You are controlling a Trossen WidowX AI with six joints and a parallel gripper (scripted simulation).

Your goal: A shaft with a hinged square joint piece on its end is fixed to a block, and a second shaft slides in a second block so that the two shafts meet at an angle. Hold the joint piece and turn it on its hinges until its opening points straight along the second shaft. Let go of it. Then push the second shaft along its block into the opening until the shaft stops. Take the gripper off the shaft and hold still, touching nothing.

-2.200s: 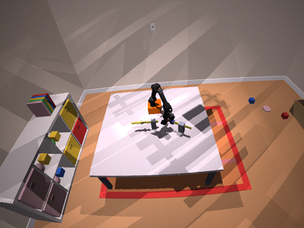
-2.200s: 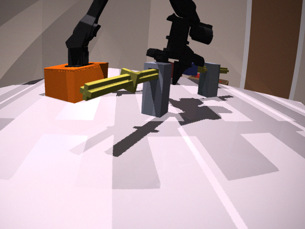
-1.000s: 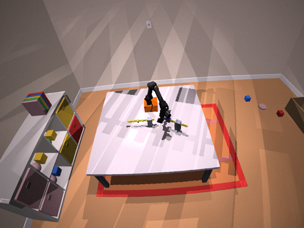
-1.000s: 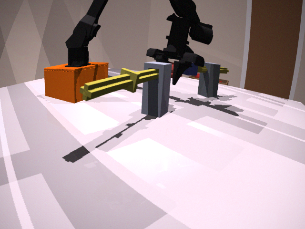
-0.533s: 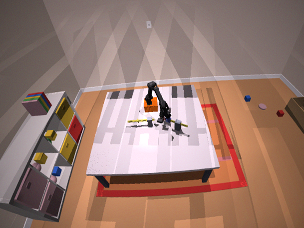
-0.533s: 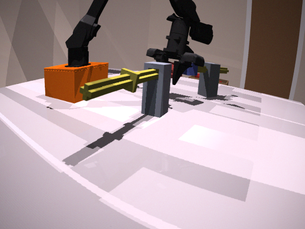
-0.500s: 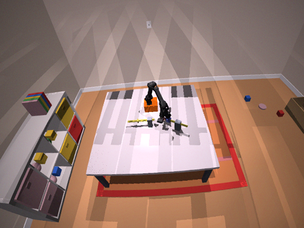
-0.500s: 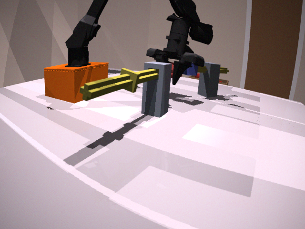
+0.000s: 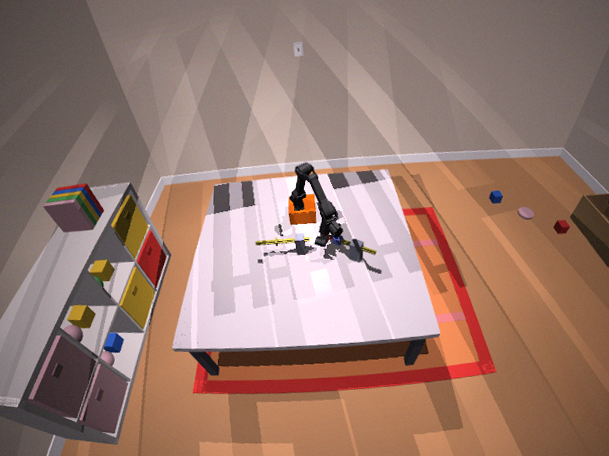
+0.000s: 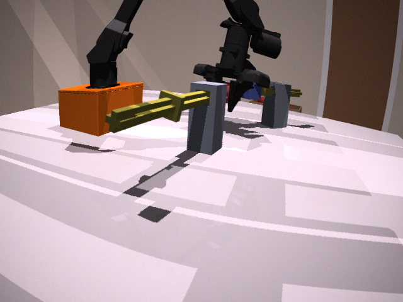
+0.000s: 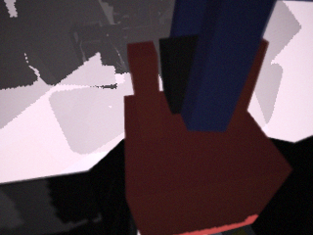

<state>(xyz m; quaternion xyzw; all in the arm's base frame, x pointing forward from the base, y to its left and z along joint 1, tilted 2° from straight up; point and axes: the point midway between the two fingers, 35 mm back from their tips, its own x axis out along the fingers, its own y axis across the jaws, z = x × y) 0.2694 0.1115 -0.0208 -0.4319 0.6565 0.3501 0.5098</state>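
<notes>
Now: gripper tip 1 cm short of the red joint piece, 2 cm to the right of it and 4 cm below it.
</notes>
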